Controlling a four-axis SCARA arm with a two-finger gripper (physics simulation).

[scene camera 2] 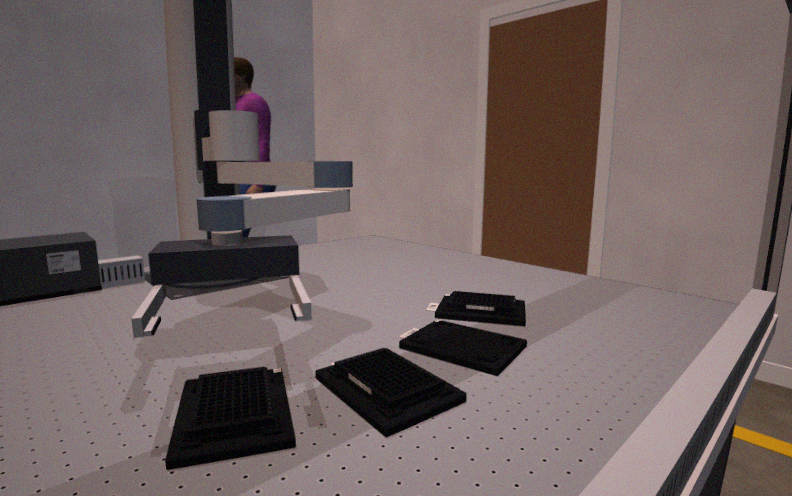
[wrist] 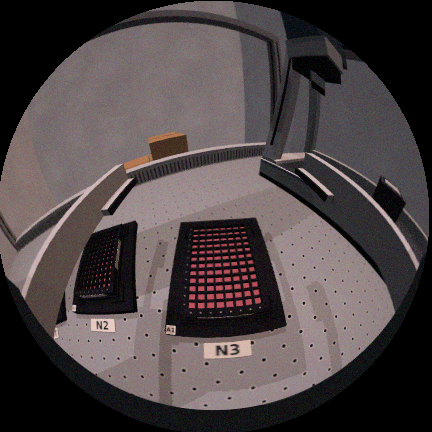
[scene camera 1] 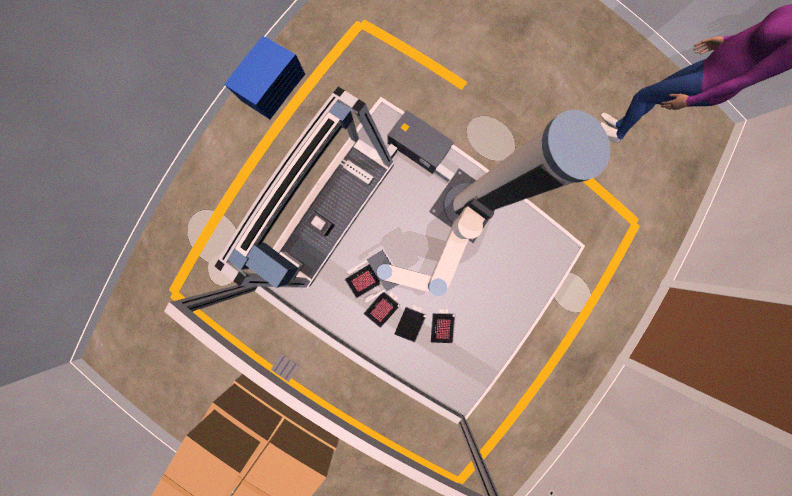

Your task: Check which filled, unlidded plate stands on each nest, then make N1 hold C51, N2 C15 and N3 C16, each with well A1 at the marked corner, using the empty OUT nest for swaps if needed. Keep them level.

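Places are measured from the arm's base along level axes (x ahead, y left, z up), in centimetres.
Where they show: gripper, fingertip midpoint: (scene camera 2: 226, 319) (wrist: 215, 159) (scene camera 1: 356, 286).
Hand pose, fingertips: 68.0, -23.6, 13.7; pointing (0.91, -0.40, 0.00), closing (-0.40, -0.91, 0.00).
After its pixels a point has its place, as x, y, z.
My gripper (scene camera 2: 223, 321) @[68.0, -23.6, 13.7] (wrist: 215, 159) @[68.0, -23.6, 13.7] is open and empty, level, raised above the table behind the N3 nest (scene camera 2: 233, 453) @[73.2, -26.0, 2.0] (wrist: 225, 328) @[59.0, -19.7, 2.5]. A black plate with red-filled wells (scene camera 1: 362, 281) @[66.0, -23.0, 3.3] (scene camera 2: 234, 397) @[65.9, -22.6, 3.6] (wrist: 225, 272) @[64.3, -22.4, 3.3] sits flat on N3; the nest's A1 mark is at the near left corner in the wrist view. Another filled plate (scene camera 1: 382, 309) @[72.3, -5.8, 3.9] (scene camera 2: 390, 376) @[74.0, -6.2, 3.7] (wrist: 102, 265) @[70.9, -7.4, 3.9] sits on the N2 nest (wrist: 129, 280) @[68.2, -11.1, 2.5]. Beside N2 is an empty black nest (scene camera 1: 410, 324) @[70.9, 11.7, 2.5] (scene camera 2: 464, 345) @[72.5, 10.4, 2.5]. A third filled plate (scene camera 1: 443, 328) @[62.5, 27.6, 3.9] (scene camera 2: 482, 299) @[63.1, 27.9, 3.9] stands on the farthest nest. These two nests' names and the plate codes are unreadable.
The arm's column (scene camera 1: 514, 169) @[5.2, -5.4, 72.4] stands at the table's back. A dark box (scene camera 1: 420, 140) @[-10.7, -39.6, 12.8] (scene camera 2: 46, 268) @[-3.5, -34.8, 7.9] is behind it to one side. A framed deck unit (scene camera 1: 333, 213) @[45.0, -55.6, 6.2] lines one table side. A raised rail (scene camera 2: 689, 403) @[102.7, 8.9, 6.0] edges the table. A person (scene camera 1: 748, 64) (scene camera 2: 254, 116) stands behind the column.
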